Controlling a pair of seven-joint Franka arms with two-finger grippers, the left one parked.
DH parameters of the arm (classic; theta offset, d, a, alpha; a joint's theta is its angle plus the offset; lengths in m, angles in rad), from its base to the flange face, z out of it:
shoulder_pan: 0 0.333 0 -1.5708
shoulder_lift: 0 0 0 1.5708
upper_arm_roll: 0 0.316 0.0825 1.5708
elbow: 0 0 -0.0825 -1.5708
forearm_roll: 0 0.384 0 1.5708
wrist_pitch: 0 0 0.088 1.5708
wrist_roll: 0 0.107 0 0
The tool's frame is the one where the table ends.
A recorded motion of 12 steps. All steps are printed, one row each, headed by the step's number.
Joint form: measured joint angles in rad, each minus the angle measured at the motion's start. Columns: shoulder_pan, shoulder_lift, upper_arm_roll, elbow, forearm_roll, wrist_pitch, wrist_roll.
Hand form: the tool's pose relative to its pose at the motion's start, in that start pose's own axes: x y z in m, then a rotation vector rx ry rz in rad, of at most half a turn. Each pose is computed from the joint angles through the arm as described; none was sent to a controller.
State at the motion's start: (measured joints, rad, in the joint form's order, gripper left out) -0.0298 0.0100 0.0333 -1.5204 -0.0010 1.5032 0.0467
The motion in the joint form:
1: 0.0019 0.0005 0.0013 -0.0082 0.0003 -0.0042 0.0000
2: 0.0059 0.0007 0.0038 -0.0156 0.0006 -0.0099 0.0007
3: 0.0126 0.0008 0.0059 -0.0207 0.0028 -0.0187 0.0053
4: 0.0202 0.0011 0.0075 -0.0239 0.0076 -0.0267 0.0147
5: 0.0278 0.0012 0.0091 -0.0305 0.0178 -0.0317 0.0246
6: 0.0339 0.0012 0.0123 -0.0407 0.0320 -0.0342 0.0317
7: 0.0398 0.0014 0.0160 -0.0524 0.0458 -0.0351 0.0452
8: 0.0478 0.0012 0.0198 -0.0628 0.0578 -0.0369 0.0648
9: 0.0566 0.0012 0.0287 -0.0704 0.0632 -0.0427 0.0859
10: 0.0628 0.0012 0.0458 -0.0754 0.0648 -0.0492 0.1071
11: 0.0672 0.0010 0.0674 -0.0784 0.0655 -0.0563 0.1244
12: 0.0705 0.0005 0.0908 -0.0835 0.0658 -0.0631 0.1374
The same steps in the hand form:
1: -0.0004 -0.0018 0.0045 -0.0004 -0.0129 -0.0032
2: -0.0012 -0.0053 0.0085 -0.0010 -0.0262 -0.0090
3: -0.0025 -0.0104 0.0116 0.0000 -0.0403 -0.0134
4: -0.0037 -0.0159 0.0140 0.0034 -0.0520 -0.0135
5: -0.0048 -0.0220 0.0175 0.0119 -0.0645 -0.0135
6: -0.0059 -0.0287 0.0223 0.0242 -0.0784 -0.0165
7: -0.0069 -0.0354 0.0278 0.0356 -0.0928 -0.0132
8: -0.0084 -0.0431 0.0326 0.0444 -0.1066 -0.0059
9: -0.0107 -0.0532 0.0365 0.0456 -0.1214 -0.0027
10: -0.0136 -0.0657 0.0393 0.0422 -0.1339 -0.0049
11: -0.0172 -0.0795 0.0411 0.0378 -0.1446 -0.0137
12: -0.0213 -0.0934 0.0437 0.0325 -0.1566 -0.0274

